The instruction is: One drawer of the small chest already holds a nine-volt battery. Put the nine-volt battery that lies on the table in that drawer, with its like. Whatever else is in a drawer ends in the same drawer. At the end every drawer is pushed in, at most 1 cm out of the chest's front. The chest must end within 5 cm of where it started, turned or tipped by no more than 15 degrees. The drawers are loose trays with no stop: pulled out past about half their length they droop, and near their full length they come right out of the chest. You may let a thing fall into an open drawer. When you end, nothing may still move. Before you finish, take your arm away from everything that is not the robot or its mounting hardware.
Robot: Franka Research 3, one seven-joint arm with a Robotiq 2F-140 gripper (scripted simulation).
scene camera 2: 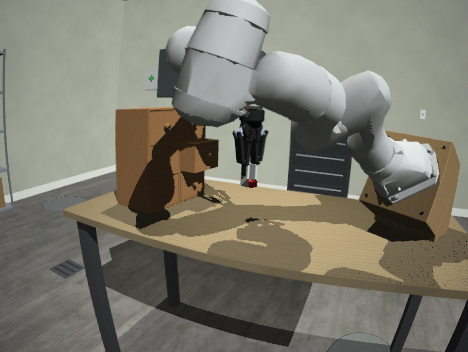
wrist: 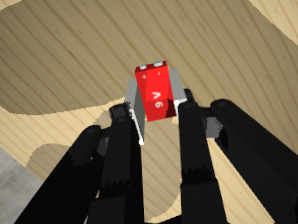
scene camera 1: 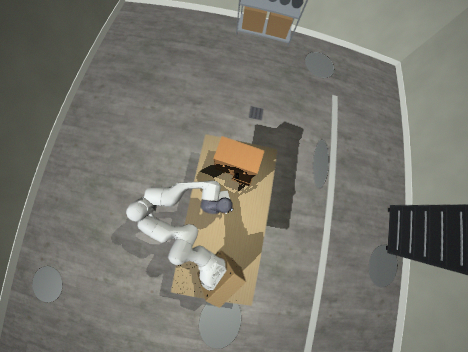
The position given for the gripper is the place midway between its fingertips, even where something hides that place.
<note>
In view: the gripper (scene camera 2: 248,185), a red nine-volt battery (wrist: 153,80), a chest (scene camera 2: 132,126), a drawer (scene camera 2: 195,156) and a drawer (scene camera 2: 161,189).
The chest shows as well in scene camera 1 (scene camera 1: 229,151). The gripper also shows in the wrist view (wrist: 156,87). The wrist view does not show the chest: it is out of frame.
</note>
